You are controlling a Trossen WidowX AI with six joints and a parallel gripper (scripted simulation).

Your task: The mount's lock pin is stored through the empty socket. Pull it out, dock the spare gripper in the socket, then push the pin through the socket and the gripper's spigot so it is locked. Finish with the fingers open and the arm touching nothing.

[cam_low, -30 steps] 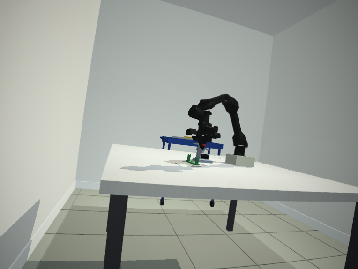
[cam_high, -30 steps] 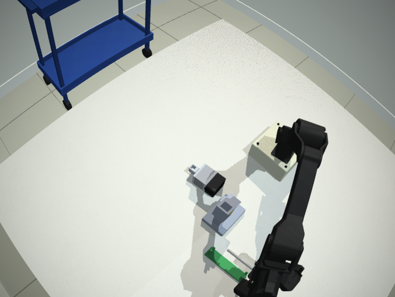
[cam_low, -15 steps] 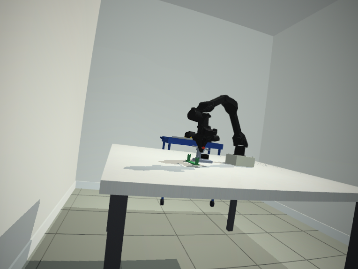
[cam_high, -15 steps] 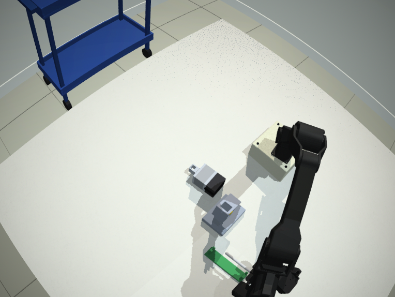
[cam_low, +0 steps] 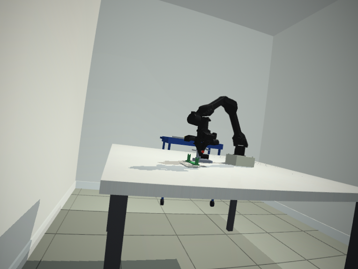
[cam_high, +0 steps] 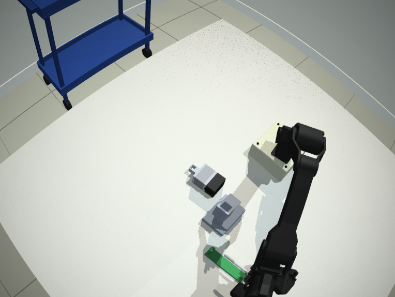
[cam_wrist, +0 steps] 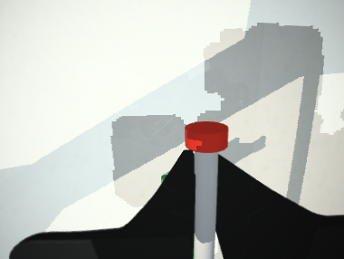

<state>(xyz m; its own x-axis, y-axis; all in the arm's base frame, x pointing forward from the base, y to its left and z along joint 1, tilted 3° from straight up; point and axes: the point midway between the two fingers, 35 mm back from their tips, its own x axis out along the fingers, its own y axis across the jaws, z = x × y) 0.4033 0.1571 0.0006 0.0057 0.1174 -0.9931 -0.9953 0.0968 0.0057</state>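
My gripper tip is 100 mm to the left of the green holder, 30 mm above it and 10 mm past it. Round my gripper tip: spare gripper (320 mm to the right, 200 mm behind, 30 mm below); then grey mount (200 mm to the right, 130 mm behind).
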